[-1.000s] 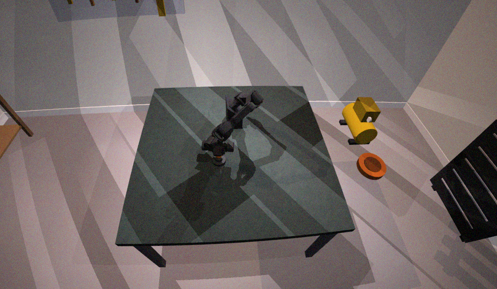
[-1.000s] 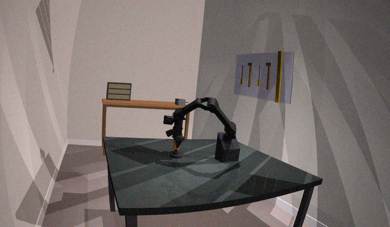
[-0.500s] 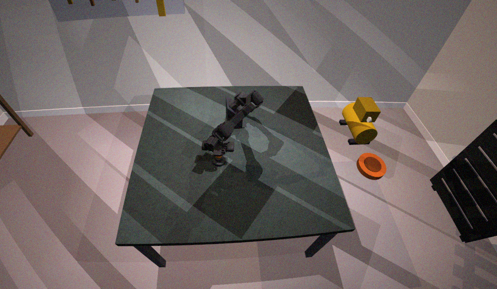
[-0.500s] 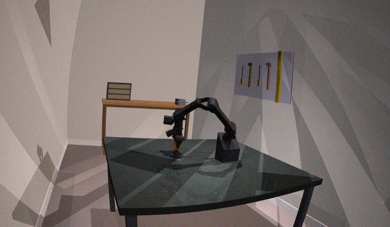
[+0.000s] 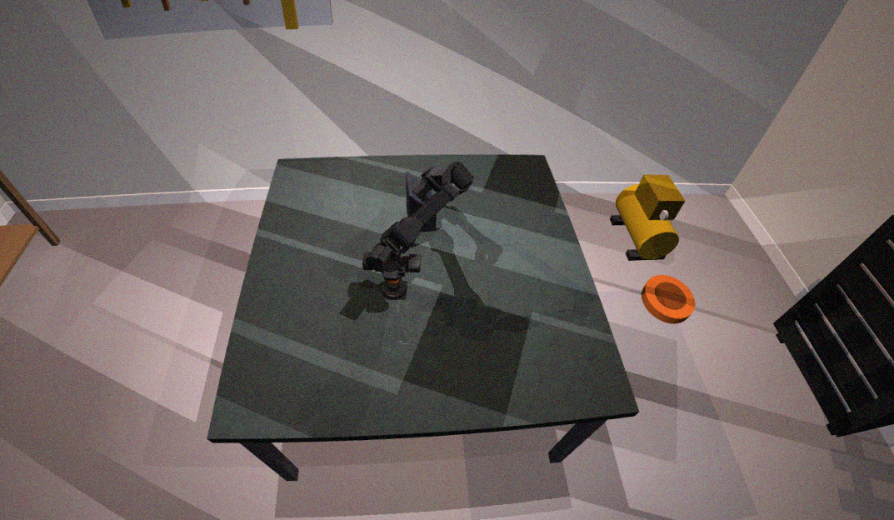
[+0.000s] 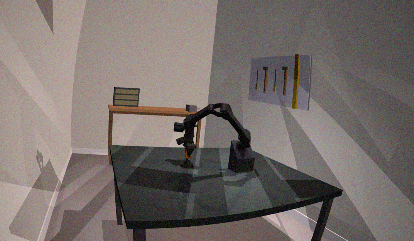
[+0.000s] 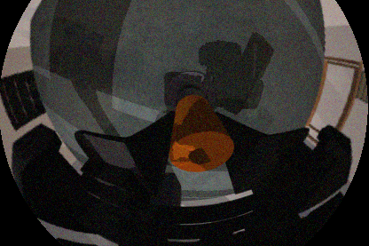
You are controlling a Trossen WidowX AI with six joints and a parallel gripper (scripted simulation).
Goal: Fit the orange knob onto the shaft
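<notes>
Now: gripper tip 2 cm below the orange knob. Round my gripper tip: round pedestal (4 cm below).
</notes>
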